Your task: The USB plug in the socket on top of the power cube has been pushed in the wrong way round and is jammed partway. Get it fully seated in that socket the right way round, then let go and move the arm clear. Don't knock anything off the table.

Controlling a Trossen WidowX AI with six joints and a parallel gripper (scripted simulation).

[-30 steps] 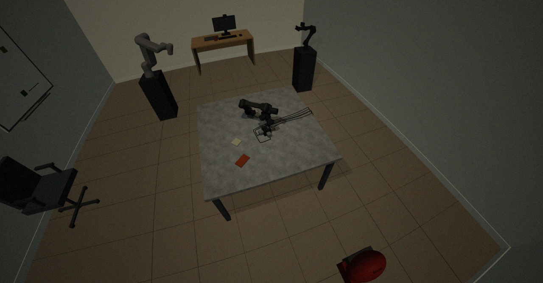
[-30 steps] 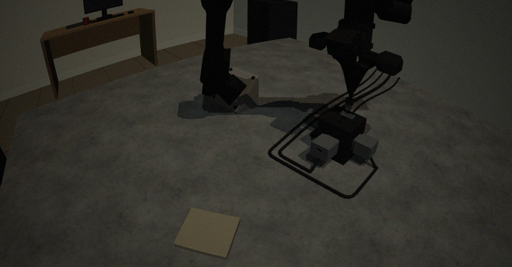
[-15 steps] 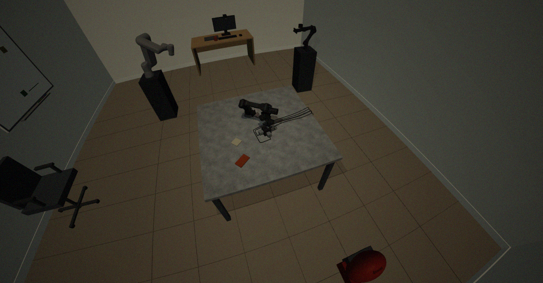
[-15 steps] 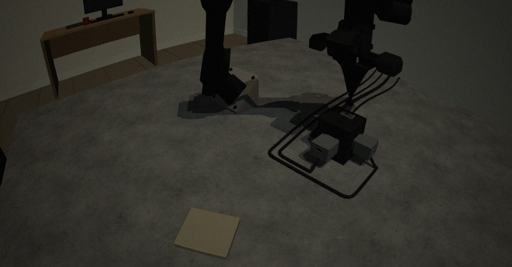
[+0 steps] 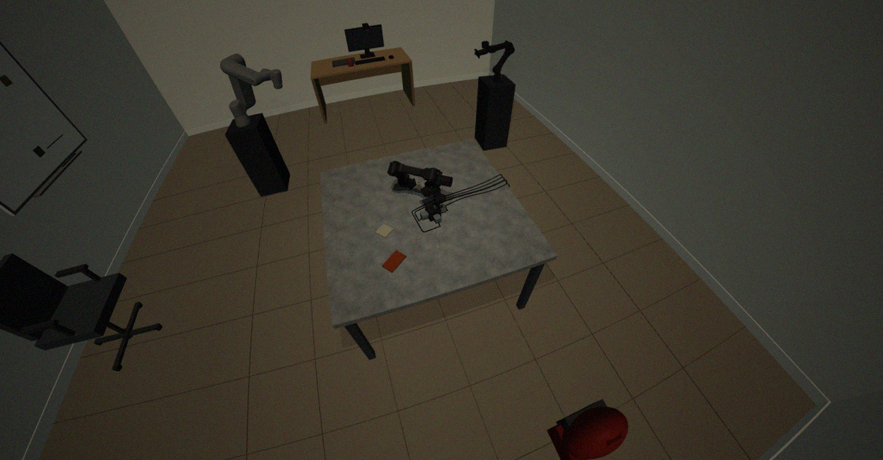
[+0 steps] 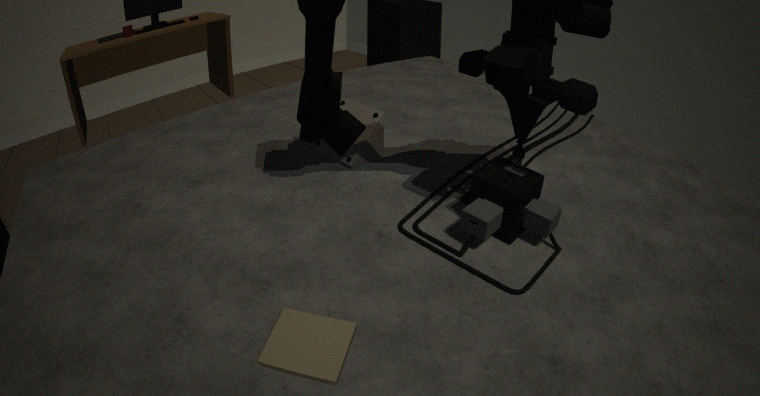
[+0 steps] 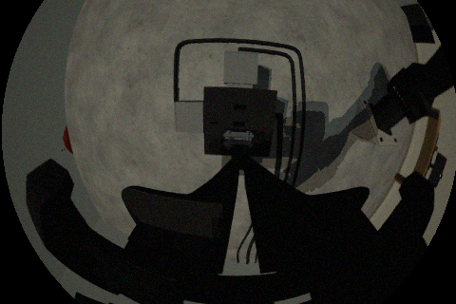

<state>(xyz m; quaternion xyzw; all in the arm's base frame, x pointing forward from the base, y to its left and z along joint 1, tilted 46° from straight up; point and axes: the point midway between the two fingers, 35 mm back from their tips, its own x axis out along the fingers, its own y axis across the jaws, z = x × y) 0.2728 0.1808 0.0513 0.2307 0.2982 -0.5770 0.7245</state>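
The USB plug lies 2 cm below my gripper tip. Round my gripper tip: beige pad: 4 cm ahead, 34 cm to the right, 12 cm below.
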